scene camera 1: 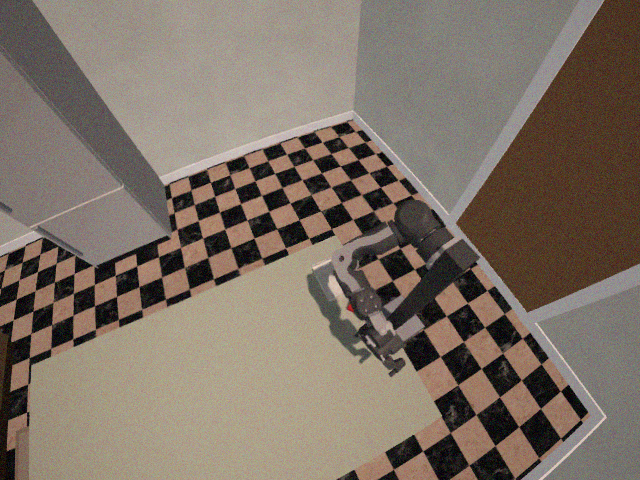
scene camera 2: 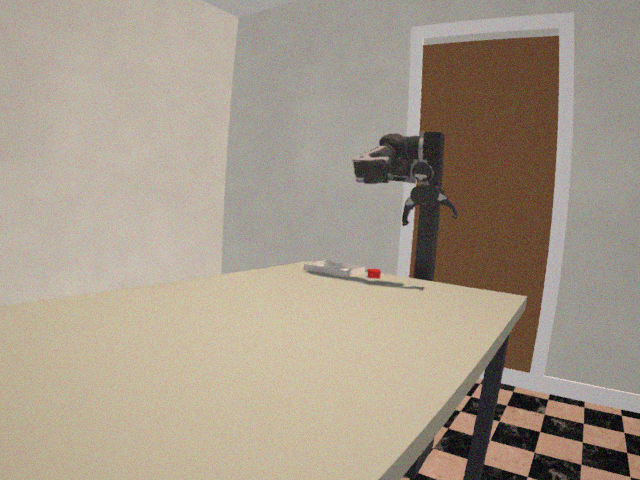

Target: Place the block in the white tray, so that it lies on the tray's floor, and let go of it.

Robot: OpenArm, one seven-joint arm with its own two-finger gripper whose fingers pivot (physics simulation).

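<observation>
The red block (scene camera 1: 350,308) (scene camera 2: 373,273) lies on the table, just outside the white tray. In the scene camera 1 view a small corner of it shows beside the arm, which hides the rest. The white tray (scene camera 1: 321,265) (scene camera 2: 326,269) sits at the table's far edge, to the left of the block in the scene camera 2 view; the arm covers part of it in the scene camera 1 view. My gripper (scene camera 1: 380,355) (scene camera 2: 430,219) is open and empty, its fingers spread wide. It hangs well above the table, to the right of the block in the scene camera 2 view.
The pale table (scene camera 1: 206,372) (scene camera 2: 232,361) carries the tray and block. The arm's dark post (scene camera 1: 429,286) (scene camera 2: 427,253) stands by the table's far edge. A brown door (scene camera 1: 568,180) (scene camera 2: 485,155) is behind it. A tall grey cabinet (scene camera 1: 56,139) stands at the left.
</observation>
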